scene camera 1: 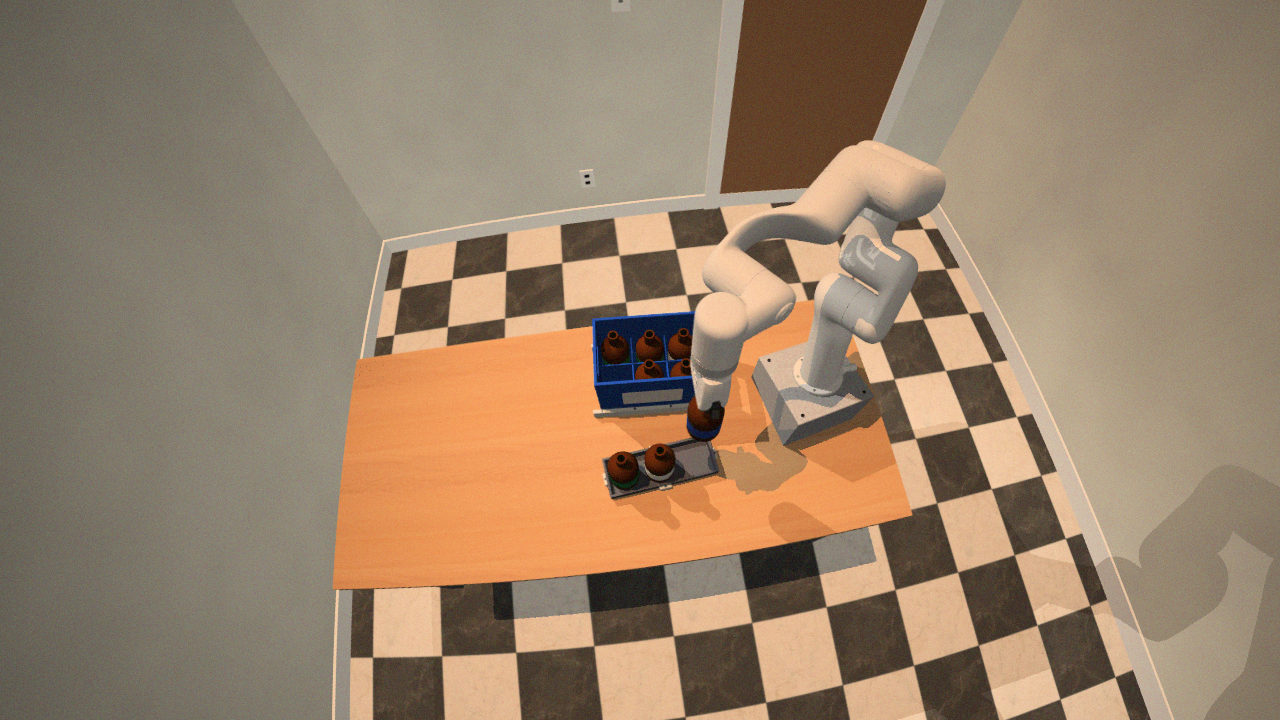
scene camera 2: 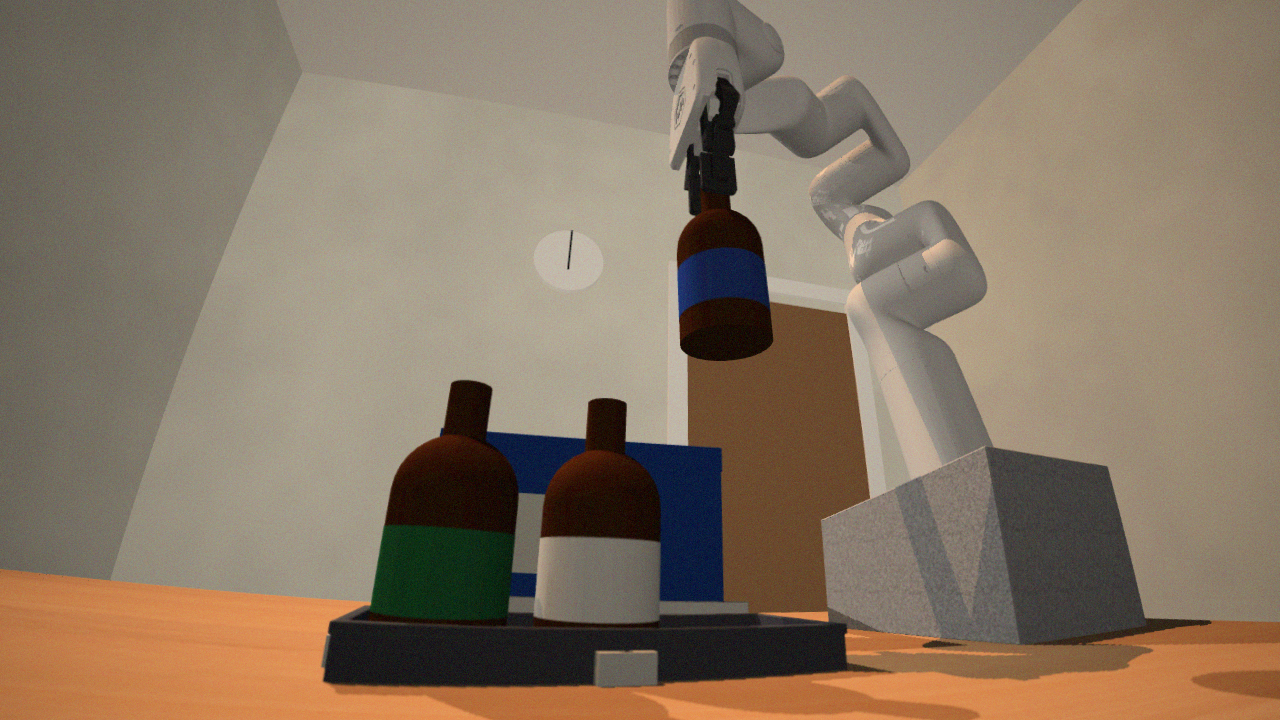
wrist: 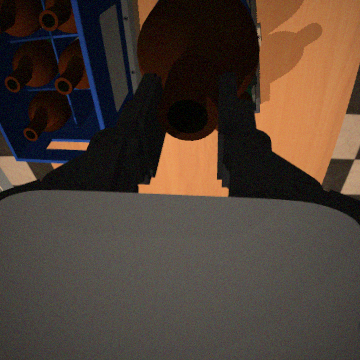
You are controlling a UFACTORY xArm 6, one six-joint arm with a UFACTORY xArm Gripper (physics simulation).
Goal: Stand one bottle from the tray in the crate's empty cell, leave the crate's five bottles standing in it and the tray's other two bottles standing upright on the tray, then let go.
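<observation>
My gripper is shut on the neck of a brown bottle with a blue label. The bottle hangs about upright, well above the table's level. The blue crate holds five brown bottles; its empty cell is at the front left in scene camera 1. A green-label bottle and a white-label bottle stand upright on the dark tray. The arm hides the crate's right end in scene camera 1.
The crate and tray stand on the wooden table, the crate behind the tray in scene camera 1. A pale strip lies along the crate's front foot. The arm's grey base block stands to the right.
</observation>
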